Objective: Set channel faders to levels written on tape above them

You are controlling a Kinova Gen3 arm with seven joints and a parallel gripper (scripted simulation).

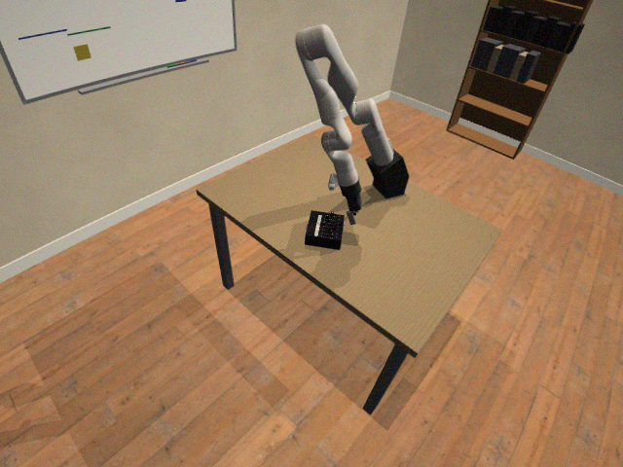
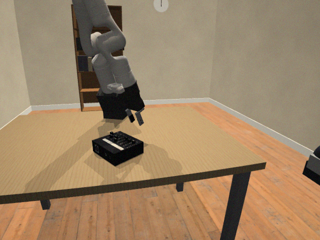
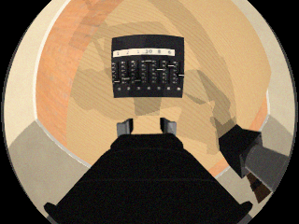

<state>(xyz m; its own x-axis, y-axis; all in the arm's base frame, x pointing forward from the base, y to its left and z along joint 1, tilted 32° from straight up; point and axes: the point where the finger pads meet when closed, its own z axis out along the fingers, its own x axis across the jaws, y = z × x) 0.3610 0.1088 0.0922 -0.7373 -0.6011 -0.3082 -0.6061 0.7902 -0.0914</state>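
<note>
The fader is 110 mm to the right of my hand, 60 mm below it and 10 mm ahead of it.
</note>
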